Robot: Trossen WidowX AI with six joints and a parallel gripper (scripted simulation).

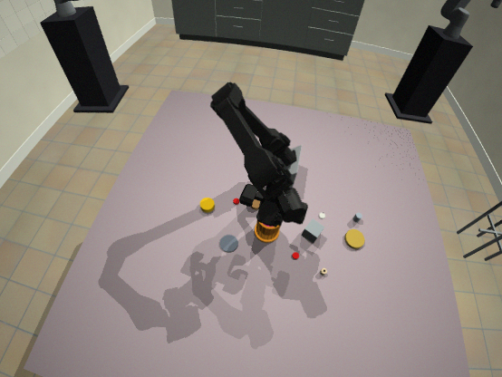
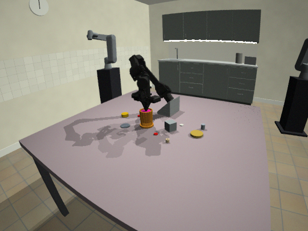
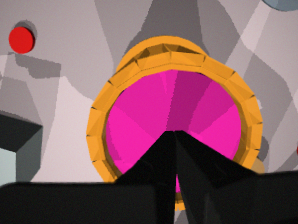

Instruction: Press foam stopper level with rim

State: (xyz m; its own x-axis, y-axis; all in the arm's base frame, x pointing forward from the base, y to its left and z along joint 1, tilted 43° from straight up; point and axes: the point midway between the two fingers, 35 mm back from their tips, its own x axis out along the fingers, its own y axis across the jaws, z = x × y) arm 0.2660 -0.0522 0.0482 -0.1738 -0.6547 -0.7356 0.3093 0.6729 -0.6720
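The magenta foam stopper is 50 mm below my hand. The rest, counted from my hand: grey cube: 150 mm to the left, 100 mm below; red button: 130 mm below, 100 mm to the left, 80 mm ahead; brown disc: 120 mm below, 100 mm behind, 40 mm to the right.
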